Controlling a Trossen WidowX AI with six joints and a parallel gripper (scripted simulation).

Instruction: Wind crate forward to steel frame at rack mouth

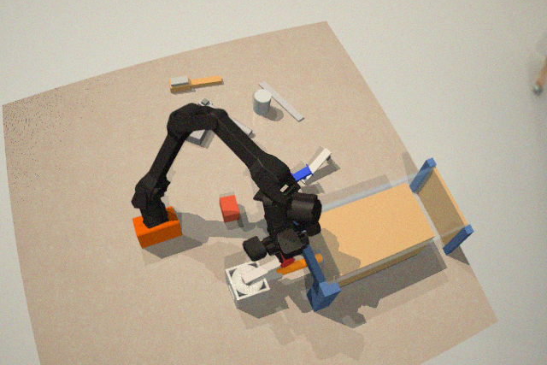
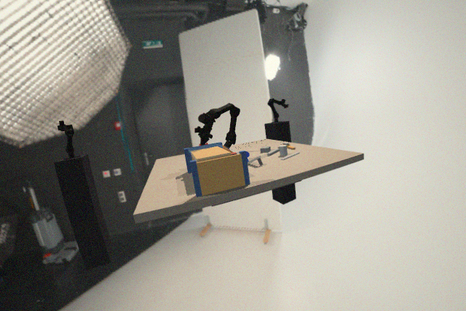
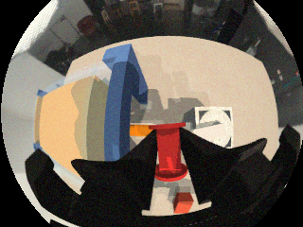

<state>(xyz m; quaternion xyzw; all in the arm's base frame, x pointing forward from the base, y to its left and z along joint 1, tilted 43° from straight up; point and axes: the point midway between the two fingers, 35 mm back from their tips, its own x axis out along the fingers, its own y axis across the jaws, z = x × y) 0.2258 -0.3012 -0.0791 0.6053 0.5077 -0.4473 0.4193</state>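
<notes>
Now: the red-knobbed winch handle 40 mm behind my gripper tip, 20 mm to the left of it and 40 mm below it. Round my gripper tip: hand winch: 120 mm behind, 10 mm to the left, 120 mm below; then blue steel frame: 60 mm ahead, 10 mm to the right, 40 mm below; then red knob: 20 mm to the left, 10 mm below.
</notes>
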